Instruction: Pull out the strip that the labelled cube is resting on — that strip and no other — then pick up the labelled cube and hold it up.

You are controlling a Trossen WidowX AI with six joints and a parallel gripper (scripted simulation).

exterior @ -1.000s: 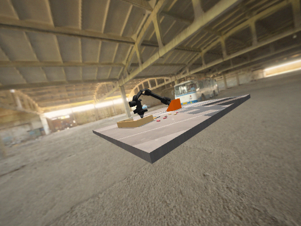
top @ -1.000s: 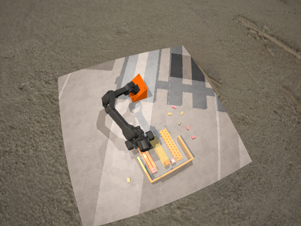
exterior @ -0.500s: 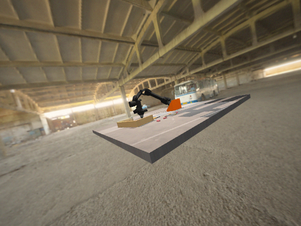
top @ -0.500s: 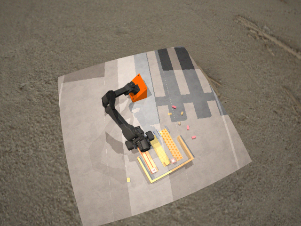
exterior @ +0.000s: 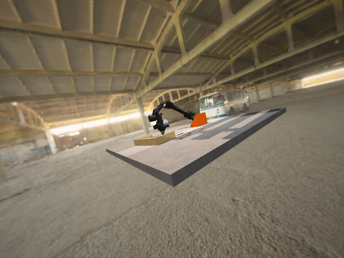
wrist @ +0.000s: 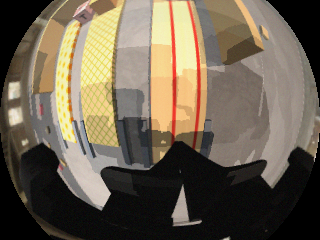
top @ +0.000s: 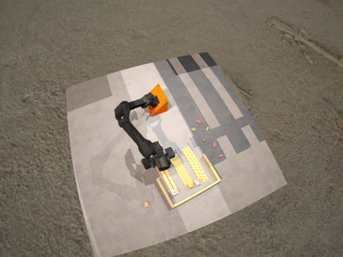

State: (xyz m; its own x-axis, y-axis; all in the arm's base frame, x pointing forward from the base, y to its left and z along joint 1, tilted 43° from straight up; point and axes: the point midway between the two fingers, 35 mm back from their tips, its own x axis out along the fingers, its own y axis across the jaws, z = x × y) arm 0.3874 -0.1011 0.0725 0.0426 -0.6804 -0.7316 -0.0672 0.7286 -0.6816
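Now: gripper tip 10 cm short of the strip and 1 cm to the right of it.
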